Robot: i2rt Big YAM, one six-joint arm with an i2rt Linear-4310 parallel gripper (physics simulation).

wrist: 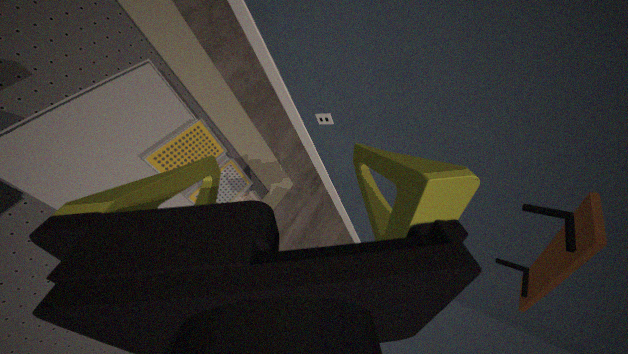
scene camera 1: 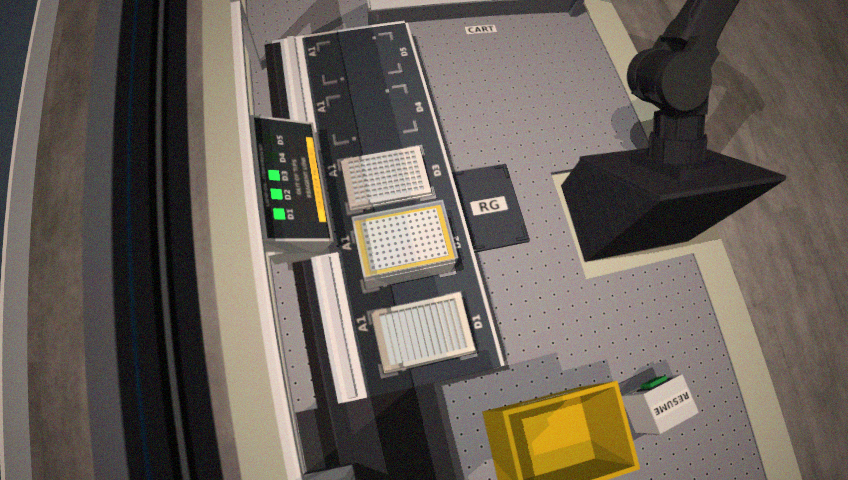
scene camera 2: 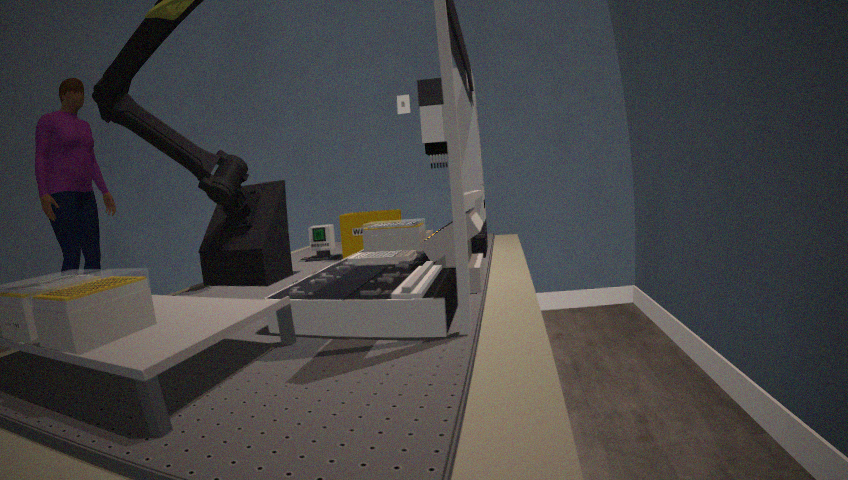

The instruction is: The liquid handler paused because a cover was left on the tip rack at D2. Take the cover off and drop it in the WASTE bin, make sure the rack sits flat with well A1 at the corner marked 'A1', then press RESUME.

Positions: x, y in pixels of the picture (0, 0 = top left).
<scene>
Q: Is the gripper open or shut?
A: Open.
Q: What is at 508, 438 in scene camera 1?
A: A yellow WASTE bin.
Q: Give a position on an RESUME button box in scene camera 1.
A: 653, 404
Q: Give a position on a dark RG pad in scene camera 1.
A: At 489, 204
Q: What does the gripper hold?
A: Nothing.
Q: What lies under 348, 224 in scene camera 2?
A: A yellow WASTE bin.
</scene>
